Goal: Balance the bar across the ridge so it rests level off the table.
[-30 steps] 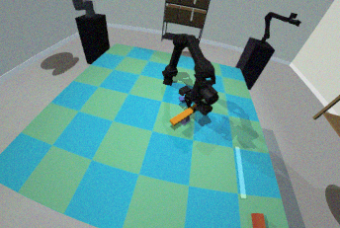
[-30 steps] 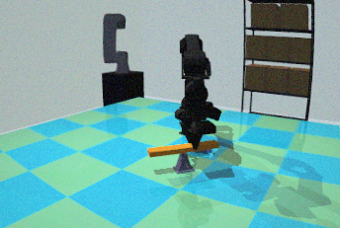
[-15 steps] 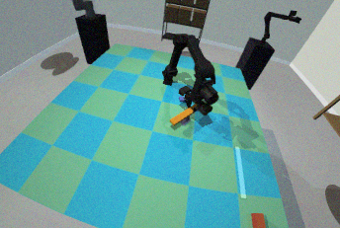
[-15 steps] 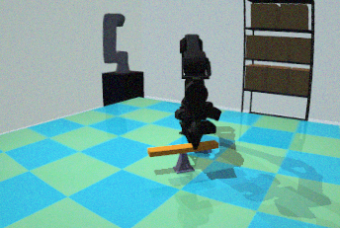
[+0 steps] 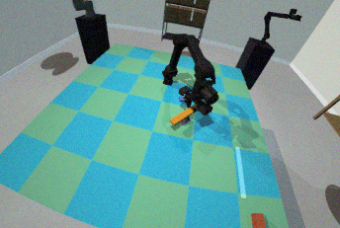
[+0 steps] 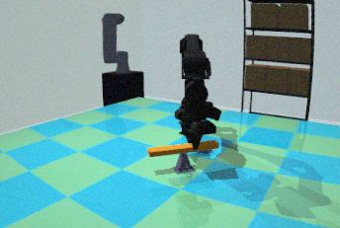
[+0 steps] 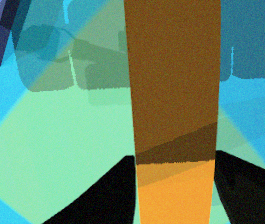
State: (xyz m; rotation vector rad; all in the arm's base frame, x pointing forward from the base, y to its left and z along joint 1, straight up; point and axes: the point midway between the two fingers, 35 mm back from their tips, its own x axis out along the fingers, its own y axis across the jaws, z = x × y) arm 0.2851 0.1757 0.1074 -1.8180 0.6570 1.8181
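Right now the orange bar is 20 mm to the right of my gripper tip and 20 mm ahead of it. Also, from my gripper tip: red block 450 mm ahead, 320 mm to the left, 60 mm below; then small blue block 140 mm behind, 60 mm below, 40 mm to the right; then purple ridge 40 mm below, 20 mm to the right, 20 mm ahead.
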